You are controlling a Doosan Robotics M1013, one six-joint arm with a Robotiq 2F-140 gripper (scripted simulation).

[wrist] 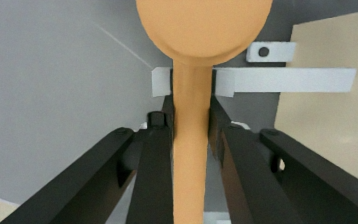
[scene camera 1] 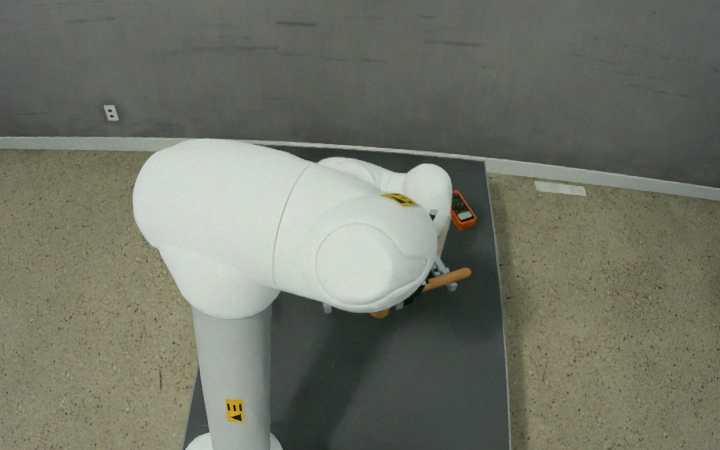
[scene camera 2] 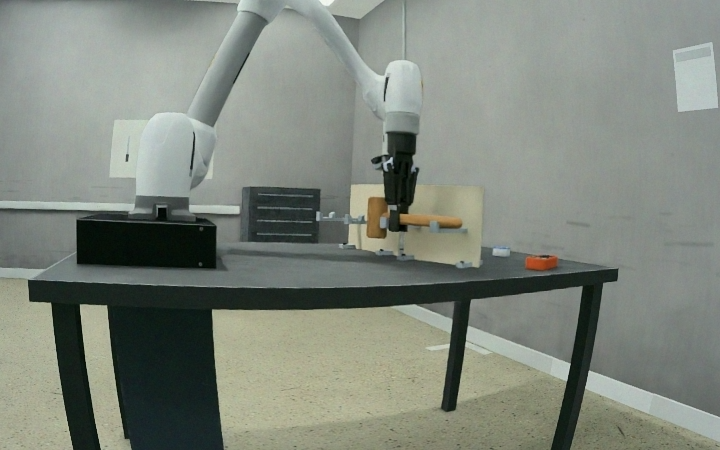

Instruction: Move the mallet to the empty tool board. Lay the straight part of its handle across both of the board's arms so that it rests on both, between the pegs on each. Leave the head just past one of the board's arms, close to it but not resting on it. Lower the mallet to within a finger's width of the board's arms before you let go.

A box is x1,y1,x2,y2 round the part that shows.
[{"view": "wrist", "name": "my gripper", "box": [0,93,357,223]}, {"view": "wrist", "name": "wooden mallet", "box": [136,0,272,223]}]
